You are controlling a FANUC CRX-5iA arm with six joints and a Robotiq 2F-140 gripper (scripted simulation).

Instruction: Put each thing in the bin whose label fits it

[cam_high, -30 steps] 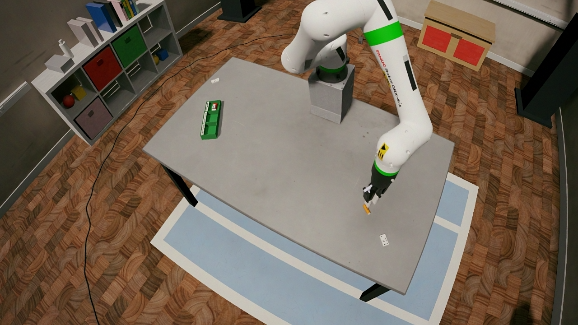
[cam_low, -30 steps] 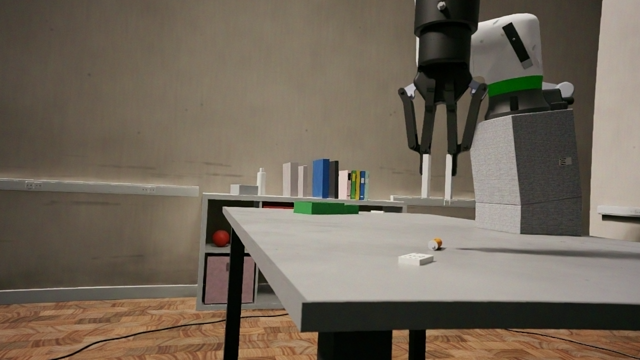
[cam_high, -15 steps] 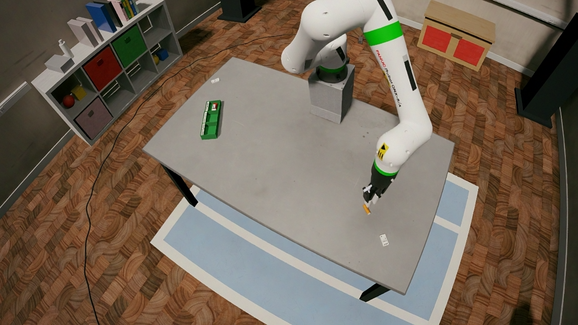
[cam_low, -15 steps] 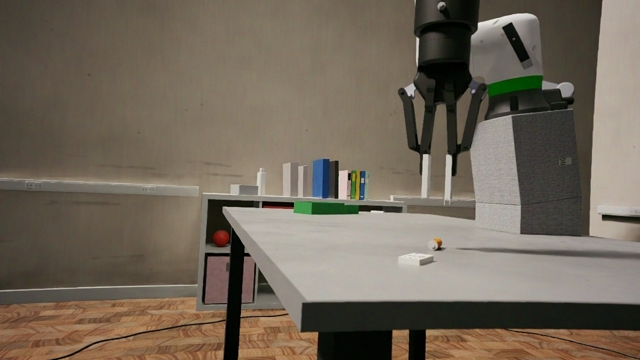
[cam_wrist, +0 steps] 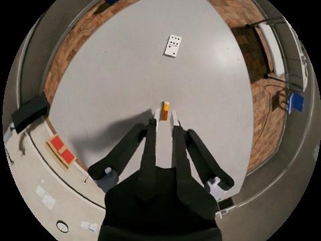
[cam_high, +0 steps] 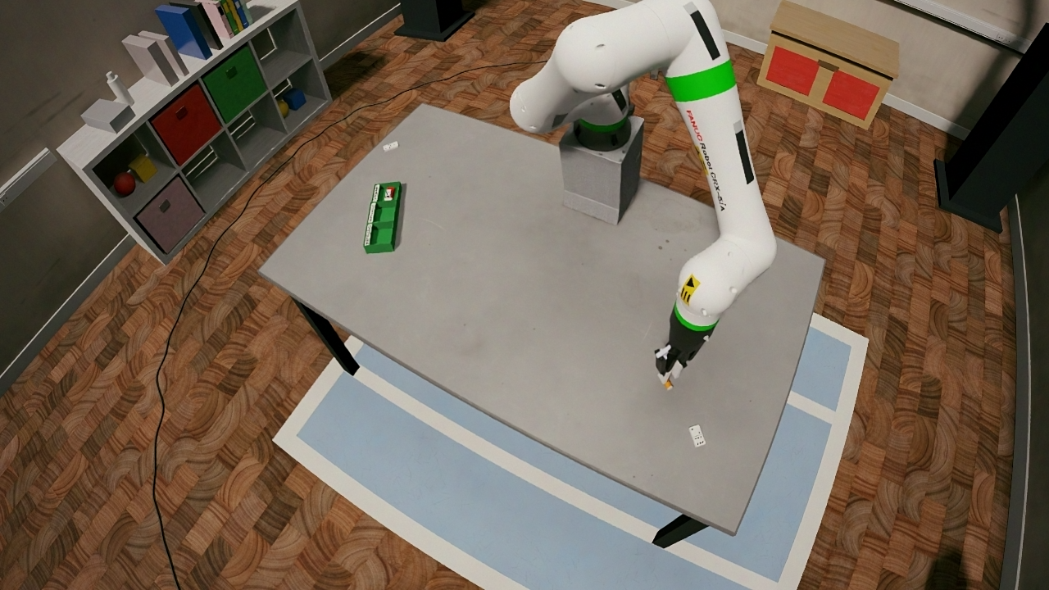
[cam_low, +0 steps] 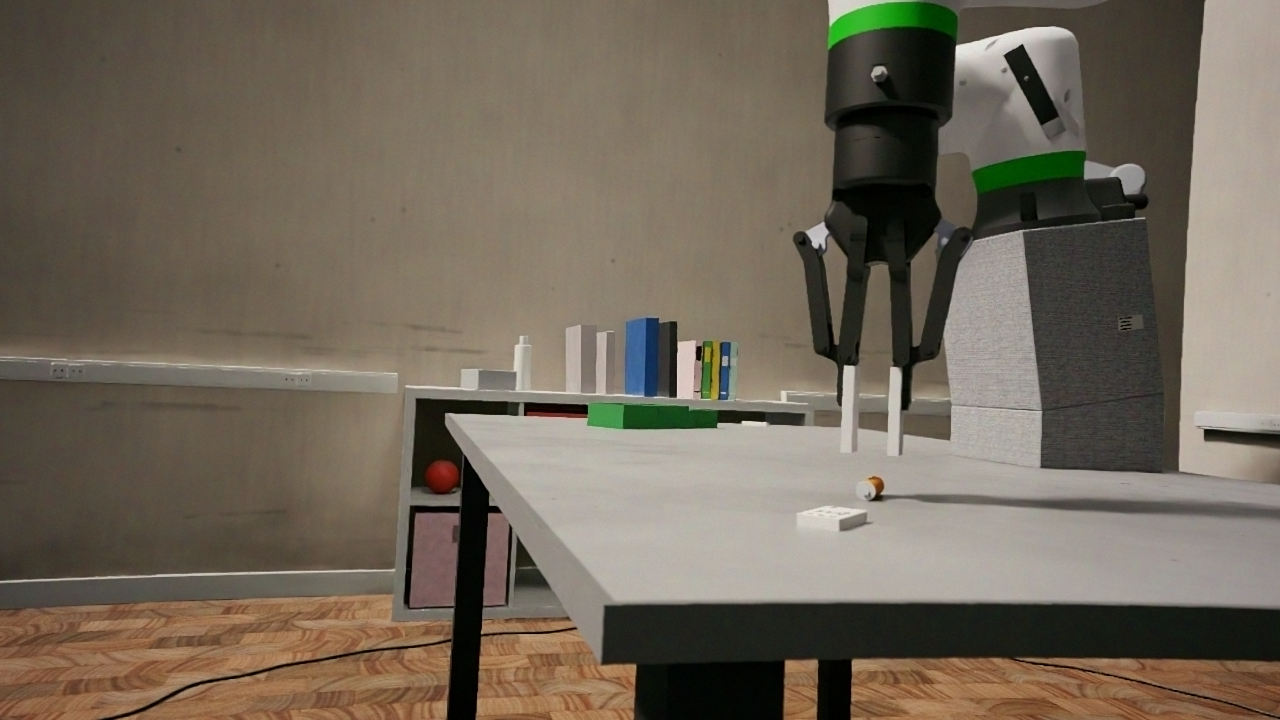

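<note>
Now: the orange cylinder 6 cm below my hand. Round my hand: red piece: 95 cm to the right, 23 cm behind, 5 cm below.
</note>
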